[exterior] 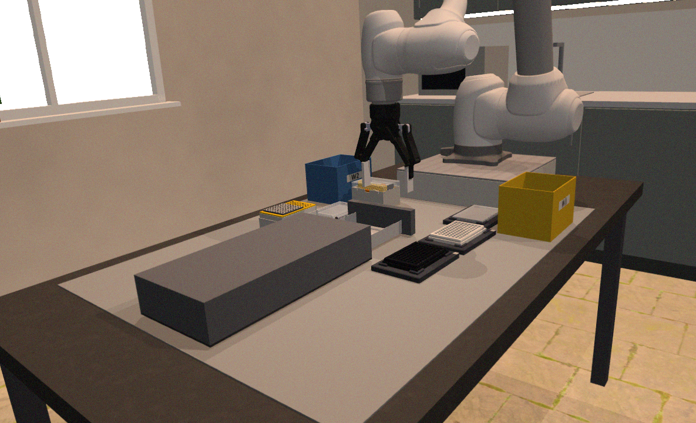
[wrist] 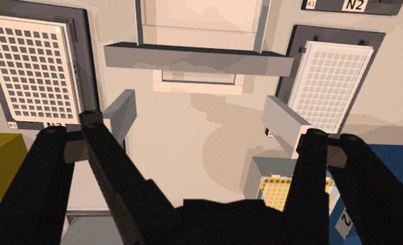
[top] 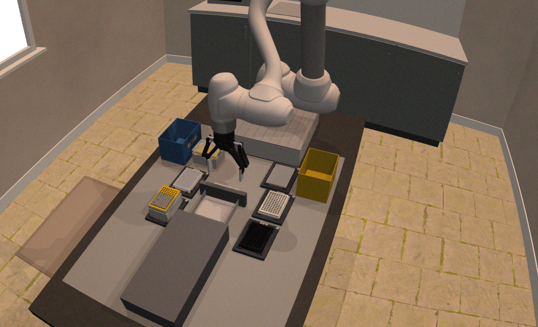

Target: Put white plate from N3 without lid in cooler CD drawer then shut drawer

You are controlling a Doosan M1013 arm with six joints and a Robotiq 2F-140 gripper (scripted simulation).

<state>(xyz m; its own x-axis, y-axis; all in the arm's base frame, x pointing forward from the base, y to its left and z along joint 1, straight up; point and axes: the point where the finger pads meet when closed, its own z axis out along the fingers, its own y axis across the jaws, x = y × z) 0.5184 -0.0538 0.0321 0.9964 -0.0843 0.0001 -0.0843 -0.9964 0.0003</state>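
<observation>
Now: hand 1 cm short of the white plate, 20 cm to the right of it and 10 cm above it. Also, from my hand: flat cover 16 cm behind, 19 cm to the left, 10 cm below; yellow-topped tip box 15 cm ahead, 21 cm to the right, 6 cm below; drawer 14 cm ahead, 1 cm to the right, 9 cm below.
</observation>
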